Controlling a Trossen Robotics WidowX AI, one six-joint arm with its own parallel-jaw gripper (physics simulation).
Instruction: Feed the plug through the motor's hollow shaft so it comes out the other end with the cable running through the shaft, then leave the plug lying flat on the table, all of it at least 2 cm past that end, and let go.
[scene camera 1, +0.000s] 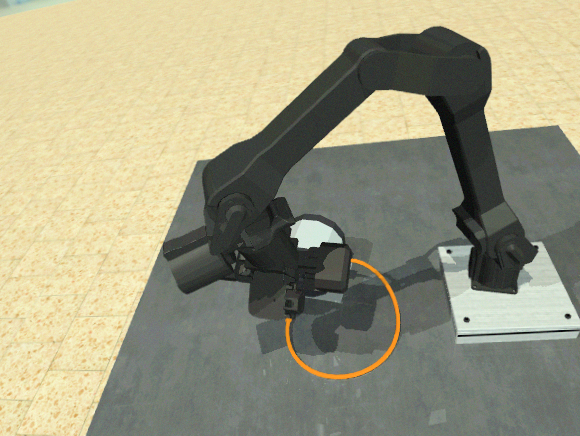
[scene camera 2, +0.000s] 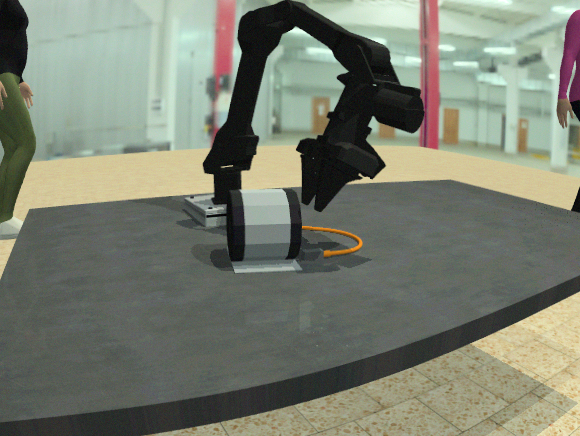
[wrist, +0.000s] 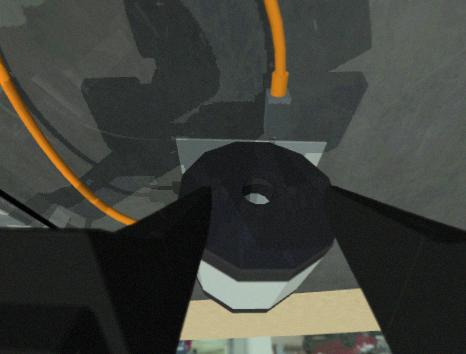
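Seen in the pictures: gripper, fingertip midpoint: (scene camera 1: 293, 279) (scene camera 2: 310, 207) (wrist: 267, 195); arm's base, origin of the base link: (scene camera 1: 493, 276).
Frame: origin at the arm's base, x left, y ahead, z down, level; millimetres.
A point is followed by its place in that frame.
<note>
The motor (scene camera 1: 316, 234) {x 8, y 268, z -69 mm} (scene camera 2: 267, 220) {x 9, y 334, z -40 mm} (wrist: 235, 225) {x 58, y 273, z -47 mm} is a pale drum with dark end caps, lying sideways on a light foot plate (scene camera 2: 265, 268) {x 6, y 335, z 28 mm} (wrist: 200, 146) {x 53, y 247, z 28 mm}. The shaft opening in its near end face is unblocked in the wrist view, with light showing through. The small grey plug (scene camera 2: 312, 254) {x 82, y 309, z 21 mm} (wrist: 277, 119) {x 85, y 302, z 17 mm} lies on the table outside that end, close to the foot plate. Its orange cable (scene camera 1: 340, 376) {x 190, y 200, z 25 mm} (scene camera 2: 345, 231) {x 183, y 186, z 25 mm} (wrist: 47, 150) {x 65, y 141, z 10 mm} leaves it away from the motor and curves round. In scene camera 1 the arm hides the plug. My gripper (scene camera 2: 313, 205) {x 84, y 288, z -45 mm} (wrist: 267, 195) {x 84, y 288, z -45 mm} is open and empty, above the plug beside the motor's end.
The arm's silver base plate (scene camera 1: 510, 317) {x 76, y -20, z -2 mm} (scene camera 2: 197, 204) {x -65, y 13, z 2 mm} stands on the dark table (scene camera 1: 200, 400) {x 263, y 390, z 31 mm} (scene camera 2: 150, 340) {x -155, y 530, z 30 mm}. The cable's far end goes out of sight beside the motor. The forearm hangs over the motor's plug-side end.
</note>
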